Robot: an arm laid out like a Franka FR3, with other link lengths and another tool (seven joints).
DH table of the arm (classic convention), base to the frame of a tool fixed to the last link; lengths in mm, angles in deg. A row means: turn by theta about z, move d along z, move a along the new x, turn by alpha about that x. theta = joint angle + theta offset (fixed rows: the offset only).
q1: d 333, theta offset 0, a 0, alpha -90
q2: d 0, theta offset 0, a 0, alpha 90
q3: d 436.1, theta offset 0, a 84.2, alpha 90
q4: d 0, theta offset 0, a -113.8, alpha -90
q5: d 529.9, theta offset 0, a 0, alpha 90
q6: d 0, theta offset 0, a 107.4, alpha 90
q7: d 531, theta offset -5, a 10.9, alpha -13.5
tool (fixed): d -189.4, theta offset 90, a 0, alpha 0
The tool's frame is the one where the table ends.
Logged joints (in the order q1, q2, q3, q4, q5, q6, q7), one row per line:
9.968, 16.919, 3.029, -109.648, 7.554, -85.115, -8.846
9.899, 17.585, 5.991, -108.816, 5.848, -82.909, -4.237
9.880, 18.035, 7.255, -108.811, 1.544, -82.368, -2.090
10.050, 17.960, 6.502, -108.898, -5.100, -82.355, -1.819
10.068, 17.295, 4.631, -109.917, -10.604, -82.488, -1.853
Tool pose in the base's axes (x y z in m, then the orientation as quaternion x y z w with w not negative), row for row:
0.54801, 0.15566, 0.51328, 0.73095, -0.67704, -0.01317, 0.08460
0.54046, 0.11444, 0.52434, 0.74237, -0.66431, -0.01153, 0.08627
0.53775, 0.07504, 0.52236, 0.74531, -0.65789, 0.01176, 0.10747
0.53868, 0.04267, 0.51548, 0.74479, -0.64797, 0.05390, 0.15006
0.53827, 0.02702, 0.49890, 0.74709, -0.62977, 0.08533, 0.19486
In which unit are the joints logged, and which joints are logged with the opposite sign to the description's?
The joints are logged in degrees. Opposite sign: q2, q3, q6, q7.
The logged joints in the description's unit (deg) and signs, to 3 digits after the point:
9.968, -16.919, -3.029, -109.648, 7.554, 85.115, 8.846
9.899, -17.585, -5.991, -108.816, 5.848, 82.909, 4.237
9.880, -18.035, -7.255, -108.811, 1.544, 82.368, 2.090
10.050, -17.960, -6.502, -108.898, -5.100, 82.355, 1.819
10.068, -17.295, -4.631, -109.917, -10.604, 82.488, 1.853

